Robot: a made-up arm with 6 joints.
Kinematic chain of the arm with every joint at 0, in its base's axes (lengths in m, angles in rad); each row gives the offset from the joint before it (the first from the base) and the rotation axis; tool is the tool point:
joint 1: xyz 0 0 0.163 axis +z
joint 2: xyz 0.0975 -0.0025 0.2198 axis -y
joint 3: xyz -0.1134 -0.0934 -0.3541 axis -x
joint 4: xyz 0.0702 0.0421 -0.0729 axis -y
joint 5: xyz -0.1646 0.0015 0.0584 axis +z
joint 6: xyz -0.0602 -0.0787 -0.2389 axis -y
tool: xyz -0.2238 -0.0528 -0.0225
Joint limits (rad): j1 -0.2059..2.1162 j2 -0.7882..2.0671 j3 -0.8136..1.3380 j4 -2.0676..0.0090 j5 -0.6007..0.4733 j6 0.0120..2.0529
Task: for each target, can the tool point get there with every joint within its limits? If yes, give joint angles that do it. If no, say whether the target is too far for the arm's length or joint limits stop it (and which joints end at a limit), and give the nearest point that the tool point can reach.
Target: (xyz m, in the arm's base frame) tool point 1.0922 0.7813 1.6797
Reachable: no: too far | nearest point 0.6995 0.5004 0.6802 | short by 1.110 m
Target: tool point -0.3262 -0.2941 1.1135
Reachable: no: joint limits stop it (at a limit: joint 2, joint 5) | nearest point -0.2622 -0.2364 0.6482 | short by 0.473 m
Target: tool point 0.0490 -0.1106 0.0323
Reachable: yes | joints 0.5061 1.1987 0.1531 -1.7315 -0.0820 1.0042
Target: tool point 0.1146 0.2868 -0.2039
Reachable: yes | joints 1.3161 1.4481 0.2078 -0.8596 -0.4596 0.3875
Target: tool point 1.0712 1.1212 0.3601
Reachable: no: too far | nearest point 0.7030 0.7358 0.3684 | short by 0.533 m
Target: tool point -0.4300 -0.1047 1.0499
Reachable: no: joint limits stop it (at a limit: joint 2, joint 5) | nearest point -0.3510 -0.0855 0.6466 | short by 0.411 m
